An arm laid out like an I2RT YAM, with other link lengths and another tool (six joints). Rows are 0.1 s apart.
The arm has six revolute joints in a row. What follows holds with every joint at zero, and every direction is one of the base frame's. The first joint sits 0.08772 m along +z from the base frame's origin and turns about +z. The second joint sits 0.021 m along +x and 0.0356 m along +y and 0.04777 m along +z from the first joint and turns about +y. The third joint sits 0.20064 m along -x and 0.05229 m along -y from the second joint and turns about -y. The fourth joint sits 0.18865 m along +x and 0.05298 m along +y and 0.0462 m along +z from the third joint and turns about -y. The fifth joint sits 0.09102 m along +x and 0.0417 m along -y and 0.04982 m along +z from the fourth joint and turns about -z. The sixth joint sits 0.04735 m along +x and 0.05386 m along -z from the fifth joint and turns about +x. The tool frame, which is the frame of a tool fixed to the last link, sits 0.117 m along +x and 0.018 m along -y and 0.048 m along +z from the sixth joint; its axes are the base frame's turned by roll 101.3, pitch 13.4 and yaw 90 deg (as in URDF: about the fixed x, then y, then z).
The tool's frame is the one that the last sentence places.
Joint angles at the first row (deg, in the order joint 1, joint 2, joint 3, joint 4, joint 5, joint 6):
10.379, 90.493, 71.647, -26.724, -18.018, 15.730
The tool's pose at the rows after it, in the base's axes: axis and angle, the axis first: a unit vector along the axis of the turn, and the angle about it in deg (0 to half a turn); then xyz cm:
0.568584 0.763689 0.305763 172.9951 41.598 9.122 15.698
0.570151 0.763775 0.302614 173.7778 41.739 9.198 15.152
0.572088 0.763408 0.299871 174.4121 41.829 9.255 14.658
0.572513 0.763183 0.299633 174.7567 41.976 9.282 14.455
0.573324 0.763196 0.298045 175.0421 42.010 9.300 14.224
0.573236 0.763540 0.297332 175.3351 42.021 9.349 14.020
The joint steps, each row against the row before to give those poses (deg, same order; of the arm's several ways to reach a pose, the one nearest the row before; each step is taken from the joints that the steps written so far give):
-0.267, 1.429, 0.723, 0.089, -0.088, 0.089
-0.048, 1.163, 0.402, -0.010, -0.329, 0.133
0.001, 0.907, 0.165, 0.117, -0.187, 0.209
-0.100, 0.681, 0.363, 0.080, -0.274, 0.049
-0.010, 0.423, 0.108, -0.009, -0.077, 0.050
-0.010, 0.324, -0.014, 0.090, -0.186, 0.000

